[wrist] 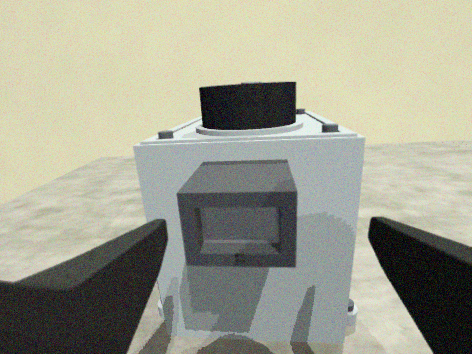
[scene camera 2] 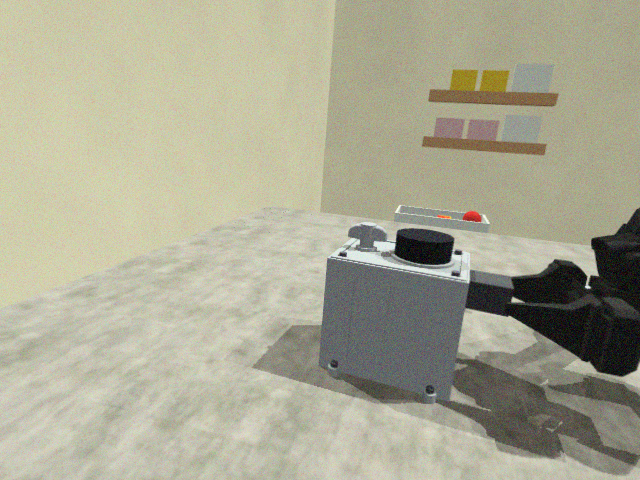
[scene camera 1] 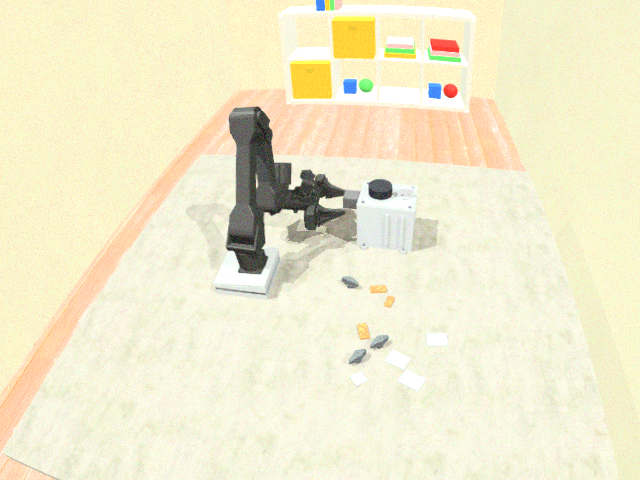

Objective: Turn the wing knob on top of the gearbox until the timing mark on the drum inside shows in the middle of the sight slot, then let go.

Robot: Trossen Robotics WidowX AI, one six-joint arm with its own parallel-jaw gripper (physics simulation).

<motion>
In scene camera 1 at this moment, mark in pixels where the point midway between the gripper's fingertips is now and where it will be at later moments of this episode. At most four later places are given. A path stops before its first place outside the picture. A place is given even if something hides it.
My gripper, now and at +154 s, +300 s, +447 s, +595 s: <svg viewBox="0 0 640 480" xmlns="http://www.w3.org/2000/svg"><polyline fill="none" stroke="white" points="347,202 363,191 357,193 409,190 373,93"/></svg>
</motion>
